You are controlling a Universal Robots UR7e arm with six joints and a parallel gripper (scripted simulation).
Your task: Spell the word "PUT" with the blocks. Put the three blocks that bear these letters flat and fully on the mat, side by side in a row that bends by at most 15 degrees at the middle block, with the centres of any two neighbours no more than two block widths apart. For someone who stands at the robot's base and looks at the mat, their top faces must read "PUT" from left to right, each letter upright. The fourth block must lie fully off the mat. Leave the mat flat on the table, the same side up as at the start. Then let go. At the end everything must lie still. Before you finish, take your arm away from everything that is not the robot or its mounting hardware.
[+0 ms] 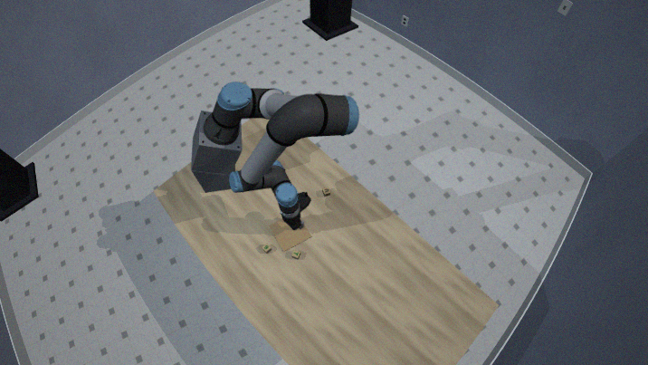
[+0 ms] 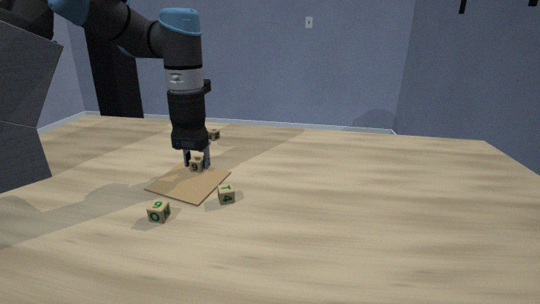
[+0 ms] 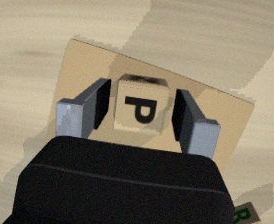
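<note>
Now: the P block 1 cm below my hand. From my hand the other things lie so: tan mat (5 cm to the right, 3 cm below); O block (18 cm to the right, 2 cm below, 2 cm ahead); T block (11 cm ahead, 9 cm to the right, 2 cm below).
</note>
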